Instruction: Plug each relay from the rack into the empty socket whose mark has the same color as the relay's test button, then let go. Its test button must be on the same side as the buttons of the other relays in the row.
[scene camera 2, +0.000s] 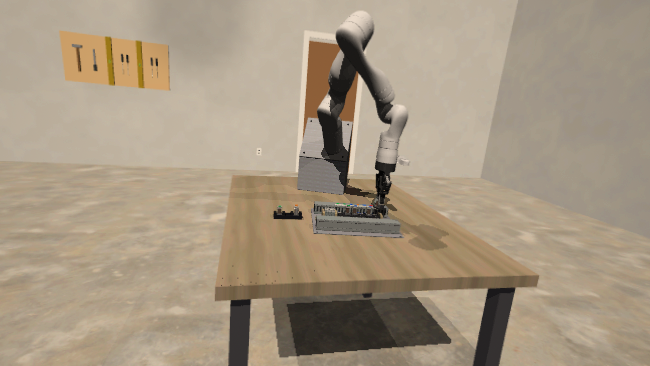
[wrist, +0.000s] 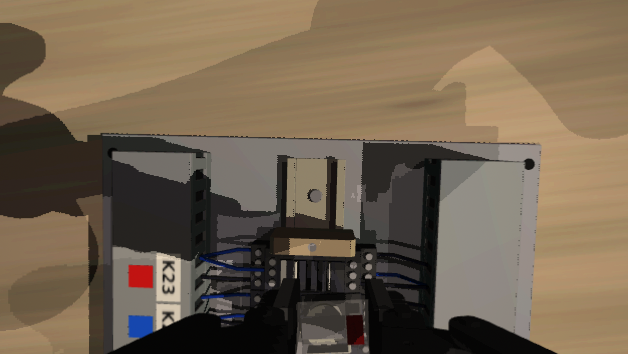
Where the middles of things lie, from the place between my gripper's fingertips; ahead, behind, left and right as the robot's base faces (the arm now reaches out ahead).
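Scene:
The tan end stop (wrist: 284, 240) has my gripper 60 mm above it and 20 mm to the right of it. I see a panel (wrist: 384, 180) as well, which sits 90 mm below my gripper, 70 mm to the right of it and 50 mm behind it. The pale duct cover (wrist: 479, 215) is 20 mm ahead of my gripper, 40 mm below it and 120 mm to the right.

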